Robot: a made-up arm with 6 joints. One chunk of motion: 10 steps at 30 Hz.
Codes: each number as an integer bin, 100 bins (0 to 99) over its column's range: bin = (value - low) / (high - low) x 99, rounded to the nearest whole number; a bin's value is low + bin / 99 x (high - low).
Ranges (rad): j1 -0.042..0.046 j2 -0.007..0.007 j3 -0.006..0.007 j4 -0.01..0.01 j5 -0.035..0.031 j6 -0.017..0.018
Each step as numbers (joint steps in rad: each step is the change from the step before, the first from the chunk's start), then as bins.
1 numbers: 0.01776 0.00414 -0.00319 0.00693 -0.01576 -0.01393
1 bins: 67 79 21 84 29 9
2 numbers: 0.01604 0.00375 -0.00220 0.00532 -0.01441 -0.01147
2 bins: 65 76 29 76 31 16
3 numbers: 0.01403 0.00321 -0.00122 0.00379 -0.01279 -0.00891
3 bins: 63 72 36 68 33 23
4 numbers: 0.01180 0.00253 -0.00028 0.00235 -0.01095 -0.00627
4 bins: 61 67 44 61 36 30
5 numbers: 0.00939 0.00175 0.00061 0.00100 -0.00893 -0.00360
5 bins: 58 62 50 54 39 38
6 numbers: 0.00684 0.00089 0.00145 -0.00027 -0.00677 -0.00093
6 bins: 55 56 57 48 42 45
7 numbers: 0.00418 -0.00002 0.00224 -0.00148 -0.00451 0.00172
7 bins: 52 49 63 42 46 53
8 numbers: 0.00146 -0.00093 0.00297 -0.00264 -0.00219 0.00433
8 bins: 49 43 68 36 49 60
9 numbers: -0.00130 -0.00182 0.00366 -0.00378 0.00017 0.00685
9 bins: 46 37 74 31 53 67
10 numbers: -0.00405 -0.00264 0.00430 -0.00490 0.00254 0.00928
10 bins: 43 31 78 25 56 74
